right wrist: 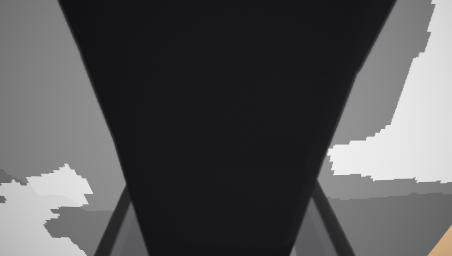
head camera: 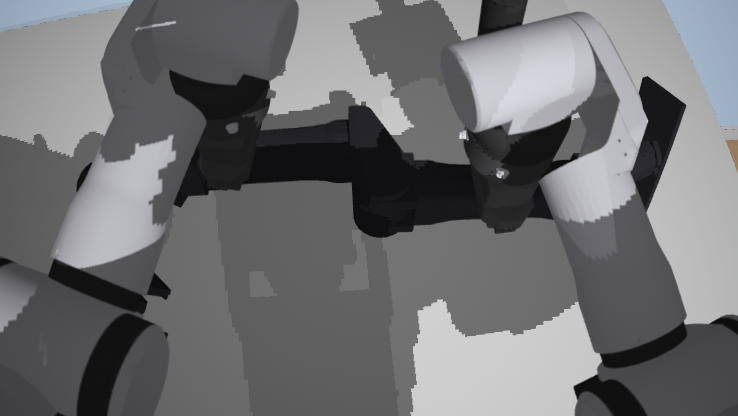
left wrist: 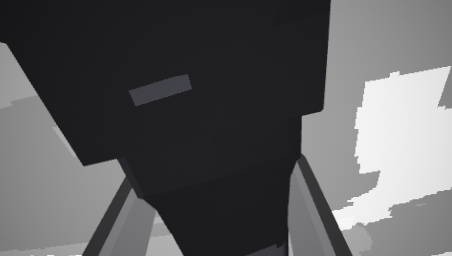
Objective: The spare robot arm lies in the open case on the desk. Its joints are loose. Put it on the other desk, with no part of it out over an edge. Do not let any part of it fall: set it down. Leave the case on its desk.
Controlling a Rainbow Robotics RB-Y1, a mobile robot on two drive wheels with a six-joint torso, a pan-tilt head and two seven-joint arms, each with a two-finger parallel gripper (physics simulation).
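Frame: origin at the robot's base, x ahead, y left, z up, level; millimetres.
Seen in the pictures: left gripper, fingertip midpoint: (head camera: 239,160) (left wrist: 221,165); right gripper, fingertip midpoint: (right wrist: 221,169) (head camera: 490,197).
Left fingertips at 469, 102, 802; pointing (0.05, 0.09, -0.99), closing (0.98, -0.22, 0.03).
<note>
A point is followed by its place in that frame, as x, y, z.
The black spare robot arm (head camera: 382,191) (left wrist: 210,140) (right wrist: 225,125) lies across the head camera view, from behind my left forearm to a flat dark base plate (head camera: 664,129) @(437, -424, 886) at the right. A small dark part (head camera: 159,287) @(325, 212, 771) shows beside my left forearm. My left gripper (head camera: 222,180) (left wrist: 221,165) @(469, 102, 802) is shut on the left section of the spare arm. My right gripper (head camera: 505,219) (right wrist: 221,169) @(394, -191, 807) is shut on its right section. The spare arm is over a pale desk top (head camera: 465,372) @(199, -152, 721); shadows hide whether any of it touches. The case does not show.
The desk's right edge runs down the right side of the head camera view, with brown floor (head camera: 732,155) @(811, -1559, 0) beyond it. A pale blue wall (head camera: 713,62) @(892, -1106, 466) is behind. A dark upright post-like thing (head camera: 501,18) shows at the top. Broad shadows lie across the desk.
</note>
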